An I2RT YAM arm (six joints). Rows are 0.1 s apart.
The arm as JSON. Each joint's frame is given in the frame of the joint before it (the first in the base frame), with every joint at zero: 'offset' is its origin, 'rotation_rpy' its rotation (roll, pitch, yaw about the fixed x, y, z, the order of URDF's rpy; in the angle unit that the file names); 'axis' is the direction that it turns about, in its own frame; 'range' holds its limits. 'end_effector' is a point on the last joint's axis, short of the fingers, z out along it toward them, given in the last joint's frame.
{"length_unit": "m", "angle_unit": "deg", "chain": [
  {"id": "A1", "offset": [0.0, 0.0, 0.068], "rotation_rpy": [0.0, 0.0, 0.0], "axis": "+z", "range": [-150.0, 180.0]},
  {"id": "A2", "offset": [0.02, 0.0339, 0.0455], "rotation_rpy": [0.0, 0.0, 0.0], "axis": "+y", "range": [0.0, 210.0]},
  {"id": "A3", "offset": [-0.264, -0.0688, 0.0], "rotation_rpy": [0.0, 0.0, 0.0], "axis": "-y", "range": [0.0, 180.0]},
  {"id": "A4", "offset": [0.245, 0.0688, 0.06], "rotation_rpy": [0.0, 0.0, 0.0], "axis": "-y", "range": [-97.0, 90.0]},
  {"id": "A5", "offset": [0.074, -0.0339, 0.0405], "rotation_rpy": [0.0, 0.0, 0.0], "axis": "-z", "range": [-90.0, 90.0]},
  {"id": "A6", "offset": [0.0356, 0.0, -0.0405], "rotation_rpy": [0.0, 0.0, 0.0], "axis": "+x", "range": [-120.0, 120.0]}
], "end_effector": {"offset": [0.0, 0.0, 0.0], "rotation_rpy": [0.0, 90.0, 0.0]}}
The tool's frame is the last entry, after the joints.
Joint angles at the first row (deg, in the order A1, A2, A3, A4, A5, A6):
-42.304 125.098 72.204 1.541 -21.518 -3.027
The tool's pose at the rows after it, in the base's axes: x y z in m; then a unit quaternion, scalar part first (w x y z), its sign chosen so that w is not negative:
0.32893, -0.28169, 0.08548, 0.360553, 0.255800, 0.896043, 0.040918
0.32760, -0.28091, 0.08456, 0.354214, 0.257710, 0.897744, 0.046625
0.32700, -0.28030, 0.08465, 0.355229, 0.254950, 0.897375, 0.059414
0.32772, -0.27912, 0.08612, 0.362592, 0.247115, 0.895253, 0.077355
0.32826, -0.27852, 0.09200, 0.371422, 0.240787, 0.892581, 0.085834
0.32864, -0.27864, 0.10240, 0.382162, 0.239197, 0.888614, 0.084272
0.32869, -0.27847, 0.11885, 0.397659, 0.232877, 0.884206, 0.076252
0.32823, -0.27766, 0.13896, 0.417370, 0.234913, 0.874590, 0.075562
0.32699, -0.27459, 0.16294, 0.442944, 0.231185, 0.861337, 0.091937
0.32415, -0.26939, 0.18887, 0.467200, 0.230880, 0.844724, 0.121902
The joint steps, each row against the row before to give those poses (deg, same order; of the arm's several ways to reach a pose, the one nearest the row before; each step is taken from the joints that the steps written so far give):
0.000 -0.001 -0.001 -1.005 0.000 0.000
-0.066 -0.021 0.001 -1.006 -0.306 0.000
-0.109 -0.043 0.000 -0.458 -1.508 0.000
0.000 -0.131 0.002 0.020 -2.405 0.000
0.001 -0.788 -0.002 -0.065 -1.442 0.022
-0.001 -1.442 0.001 0.000 -0.306 0.437
0.022 -2.317 0.000 -0.132 0.000 0.000
-0.001 -2.798 -0.001 -0.021 -0.525 1.551
0.001 -3.322 0.002 -0.197 -2.622 2.078
0.000 -3.672 -0.002 -0.568 -3.673 3.343

